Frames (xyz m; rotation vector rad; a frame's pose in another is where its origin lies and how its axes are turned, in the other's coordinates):
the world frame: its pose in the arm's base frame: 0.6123 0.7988 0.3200 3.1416 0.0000 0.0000
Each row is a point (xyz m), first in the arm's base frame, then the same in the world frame.
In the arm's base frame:
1: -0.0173 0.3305 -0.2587
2: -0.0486 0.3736 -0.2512
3: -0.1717 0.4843 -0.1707
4: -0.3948 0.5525 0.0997
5: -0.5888 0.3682 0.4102
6: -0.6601 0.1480 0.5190
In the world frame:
1: -0.6296 0.4683 0.5787
2: -0.6609 0.4252 0.5712
3: -0.7840 0.3145 0.4907
4: -1.0071 0.2463 0.2203
5: -1.2011 0.4306 -0.0902
6: -1.2724 0.6508 -0.1990

